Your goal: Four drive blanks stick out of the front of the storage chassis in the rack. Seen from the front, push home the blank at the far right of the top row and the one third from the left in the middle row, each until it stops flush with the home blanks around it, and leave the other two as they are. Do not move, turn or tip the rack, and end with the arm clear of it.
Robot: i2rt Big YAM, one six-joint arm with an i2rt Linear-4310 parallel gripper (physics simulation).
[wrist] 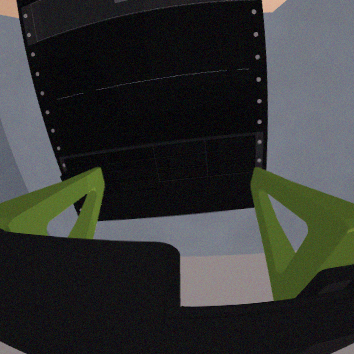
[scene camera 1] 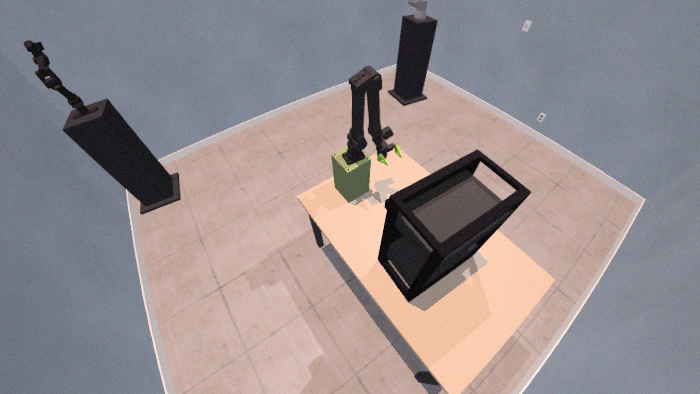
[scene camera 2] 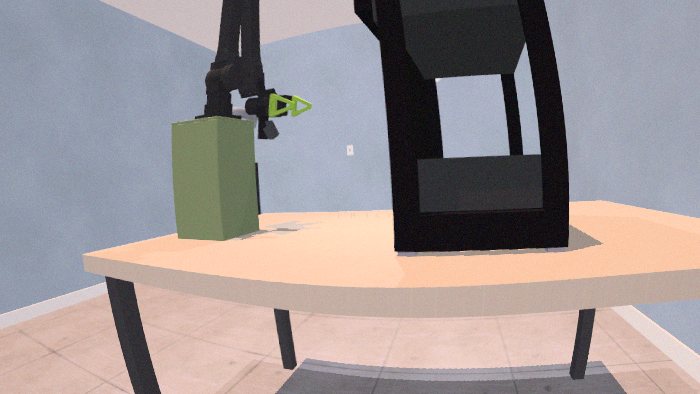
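Where they show: gripper, between the fingertips: [wrist: 176, 175] [scene camera 1: 395, 161] [scene camera 2: 303, 105]; arm's base, origin of its link: [scene camera 1: 353, 156] [scene camera 2: 218, 121].
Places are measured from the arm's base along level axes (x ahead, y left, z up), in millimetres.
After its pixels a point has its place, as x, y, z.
The black rack [scene camera 1: 482, 220] {782, 119, 304} [scene camera 2: 405, 200] {552, -119, -226} [wrist: 258, 90] {493, 362, 18} stands upright on the table. In the wrist view its front appears with the table at the top of the picture and the ceiling at the bottom. A dark panelled front, seemingly the storage chassis [wrist: 181, 160] {491, 186, 149}, shows faint dividing lines near the rack's end at the bottom of that view. The single drive blanks are too dark to tell apart, and which ones stick out cannot be told. My gripper [scene camera 1: 391, 155] {178, 178, 35} [scene camera 2: 302, 106] {178, 178, 35} [wrist: 176, 175] {178, 178, 35} is open with nothing between its green fingers. It points at the rack's front from a distance, apart from it.
The arm stands on a green pedestal [scene camera 1: 351, 180] {87, -60, -98} [scene camera 2: 215, 180] {81, -87, -169} at one end of the wooden table [scene camera 1: 345, 230] {270, -200, -317} [scene camera 2: 325, 270] {459, -222, -317}. A grey box [scene camera 2: 480, 185] {671, -75, -209} sits low in the rack. Two dark columns [scene camera 1: 120, 155] [scene camera 1: 414, 60] bearing other arms stand on the floor beyond the table.
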